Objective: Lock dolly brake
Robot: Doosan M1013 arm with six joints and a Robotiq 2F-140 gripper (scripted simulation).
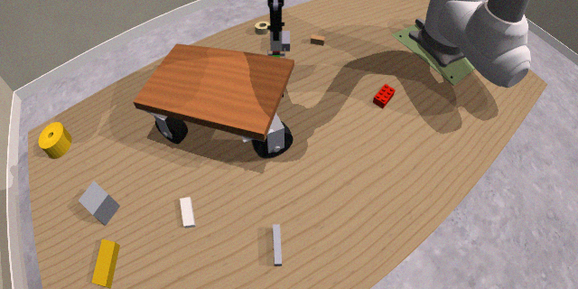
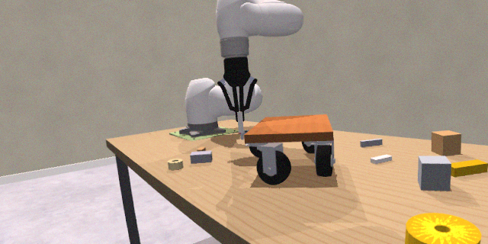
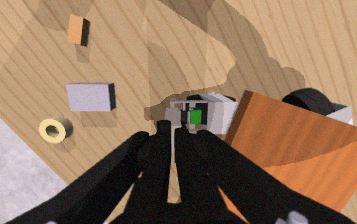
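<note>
My gripper is now 10 mm short of the brake pedal, 10 mm to the right of it and 40 mm above it. Round my hand: cream ring: 50 mm behind, 210 mm to the right, 110 mm below; small brown block: 170 mm behind, 80 mm to the right, 110 mm below; grey block: 70 mm behind, 120 mm to the right, 110 mm below.
</note>
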